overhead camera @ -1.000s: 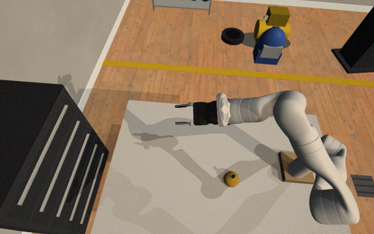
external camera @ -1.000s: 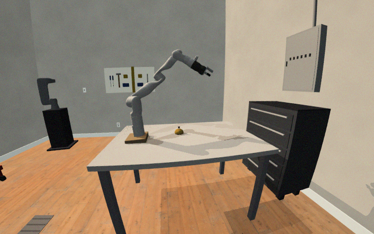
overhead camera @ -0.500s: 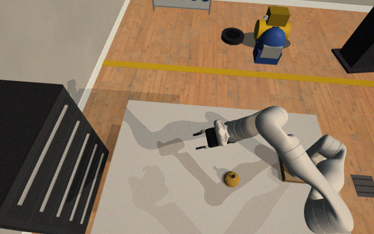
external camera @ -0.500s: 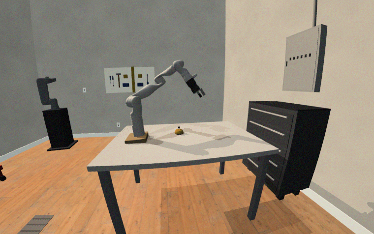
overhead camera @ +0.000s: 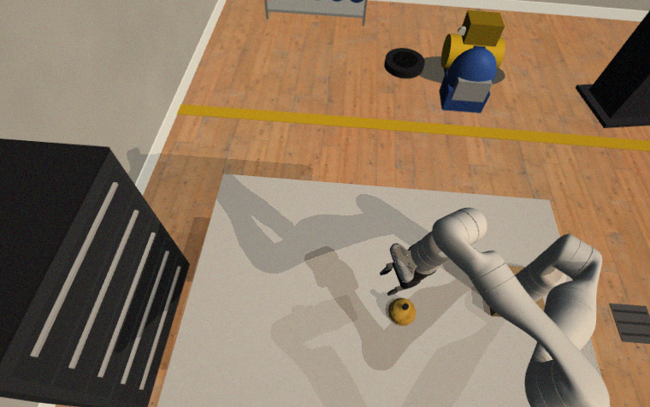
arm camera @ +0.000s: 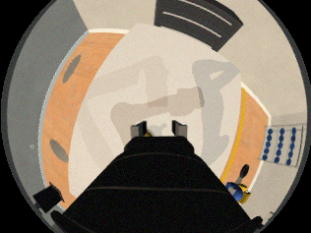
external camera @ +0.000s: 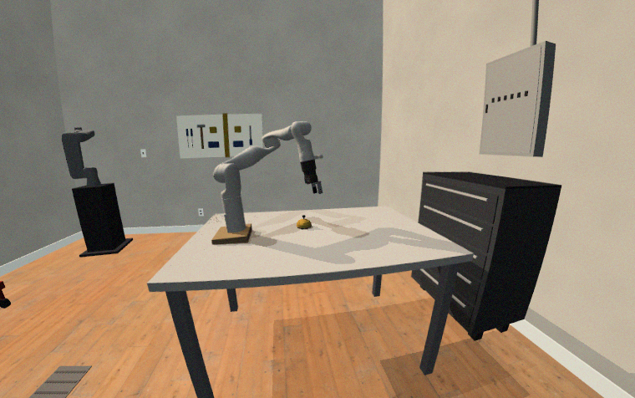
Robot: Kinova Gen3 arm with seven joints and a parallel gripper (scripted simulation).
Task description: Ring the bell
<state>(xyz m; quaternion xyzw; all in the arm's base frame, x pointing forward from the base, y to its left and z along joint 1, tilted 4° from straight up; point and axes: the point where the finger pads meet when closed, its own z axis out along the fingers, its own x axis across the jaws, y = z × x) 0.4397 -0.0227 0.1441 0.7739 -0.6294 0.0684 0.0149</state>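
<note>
My gripper is now 70 mm past the yellow dome bell, 30 mm to the right of it and 170 mm above it.
</note>
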